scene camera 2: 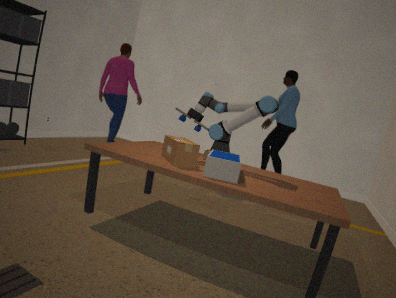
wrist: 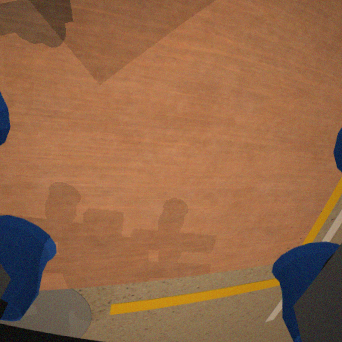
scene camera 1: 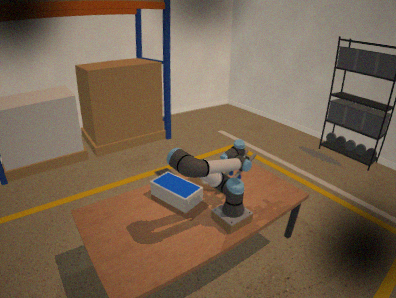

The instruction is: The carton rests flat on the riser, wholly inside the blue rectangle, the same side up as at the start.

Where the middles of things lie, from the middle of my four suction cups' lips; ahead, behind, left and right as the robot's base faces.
My suction cup is now 270 mm short of the brown carton (scene camera 2: 181, 152), 170 mm above it and 50 mm to the right of it. Also, from my suction cup: riser (scene camera 1: 182, 194) 370 mm to the left, 300 mm ahead, 190 mm below.
